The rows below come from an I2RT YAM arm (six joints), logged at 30 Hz.
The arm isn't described. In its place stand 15 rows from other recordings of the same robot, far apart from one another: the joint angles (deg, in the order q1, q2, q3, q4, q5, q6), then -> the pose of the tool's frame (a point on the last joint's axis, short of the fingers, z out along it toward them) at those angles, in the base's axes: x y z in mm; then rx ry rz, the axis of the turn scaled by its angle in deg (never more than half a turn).
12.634 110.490 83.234 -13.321 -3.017 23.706 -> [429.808, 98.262, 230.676, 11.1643, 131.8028, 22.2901]
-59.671 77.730 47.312 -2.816 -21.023 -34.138 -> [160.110, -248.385, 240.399, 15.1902, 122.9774, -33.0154]
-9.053 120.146 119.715 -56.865 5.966 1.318 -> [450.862, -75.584, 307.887, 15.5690, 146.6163, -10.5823]
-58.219 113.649 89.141 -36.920 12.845 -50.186 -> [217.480, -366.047, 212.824, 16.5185, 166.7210, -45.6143]
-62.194 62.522 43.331 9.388 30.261 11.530 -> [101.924, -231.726, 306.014, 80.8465, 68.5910, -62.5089]
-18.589 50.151 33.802 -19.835 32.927 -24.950 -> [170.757, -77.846, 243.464, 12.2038, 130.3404, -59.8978]
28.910 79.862 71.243 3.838 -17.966 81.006 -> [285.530, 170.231, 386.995, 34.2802, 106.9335, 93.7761]
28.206 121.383 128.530 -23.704 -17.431 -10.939 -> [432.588, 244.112, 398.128, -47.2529, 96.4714, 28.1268]
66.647 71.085 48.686 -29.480 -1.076 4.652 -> [99.061, 231.119, 239.143, -75.9422, 125.4775, 30.6539]
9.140 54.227 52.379 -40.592 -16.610 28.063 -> [188.207, 40.588, 306.806, 13.6571, 134.8913, 37.7360]
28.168 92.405 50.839 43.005 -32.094 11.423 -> [306.954, 185.823, 262.223, -39.2734, 84.9724, 55.4796]
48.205 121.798 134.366 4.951 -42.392 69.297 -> [302.557, 374.465, 479.941, -29.6422, 94.9606, 120.2497]
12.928 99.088 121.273 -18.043 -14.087 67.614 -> [362.727, 92.153, 530.095, 31.9634, 88.8943, 73.9017]
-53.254 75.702 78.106 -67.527 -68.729 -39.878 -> [166.357, -167.360, 360.697, -3.6874, 111.8019, 34.2850]
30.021 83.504 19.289 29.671 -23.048 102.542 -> [199.675, 131.478, 120.765, 77.7857, 133.9535, 86.7508]
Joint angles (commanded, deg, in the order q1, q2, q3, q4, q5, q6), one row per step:
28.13 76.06 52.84 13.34 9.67 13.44
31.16 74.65 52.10 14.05 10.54 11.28
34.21 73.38 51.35 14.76 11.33 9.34
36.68 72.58 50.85 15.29 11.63 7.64
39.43 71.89 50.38 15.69 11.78 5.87
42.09 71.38 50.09 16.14 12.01 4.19
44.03 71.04 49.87 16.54 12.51 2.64
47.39 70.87 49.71 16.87 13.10 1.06
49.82 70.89 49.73 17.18 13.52 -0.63
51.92 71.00 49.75 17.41 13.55 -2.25
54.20 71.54 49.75 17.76 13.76 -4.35
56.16 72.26 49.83 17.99 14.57 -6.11
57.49 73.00 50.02 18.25 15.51 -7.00
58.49 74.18 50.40 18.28 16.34 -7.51
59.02 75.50 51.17 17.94 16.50 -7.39
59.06 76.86 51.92 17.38 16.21 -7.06
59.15 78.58 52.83 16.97 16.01 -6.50
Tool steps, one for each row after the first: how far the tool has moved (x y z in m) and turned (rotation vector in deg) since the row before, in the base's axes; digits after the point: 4 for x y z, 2 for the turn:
-0.0123 0.0112 0.0039 -1.45 -1.98 2.51
-0.0124 0.0107 0.0030 -1.21 -1.80 2.53
-0.0098 0.0087 0.0018 -1.09 -1.38 2.37
-0.0107 0.0097 0.0012 -1.21 -1.28 2.79
-0.0101 0.0092 0.0015 -1.04 -1.33 2.59
-0.0074 0.0063 0.0010 -1.00 -1.20 1.57
-0.0122 0.0115 0.0004 -1.11 -1.13 2.89
-0.0088 0.0083 0.0006 -1.16 -1.20 2.13
-0.0078 0.0073 0.0000 -1.18 -1.07 2.18
-0.0078 0.0088 -0.0019 -1.78 -1.23 2.21
-0.0063 0.0078 -0.0025 -1.70 -0.97 1.28
-0.0037 0.0059 -0.0019 -0.95 -0.49 0.46
-0.0016 0.0064 -0.0034 -1.07 0.01 0.22
0.0004 0.0060 -0.0025 -0.68 0.53 0.36
0.0024 0.0048 -0.0033 -0.74 0.85 0.29
0.0029 0.0061 -0.0041 -0.63 1.03 0.21

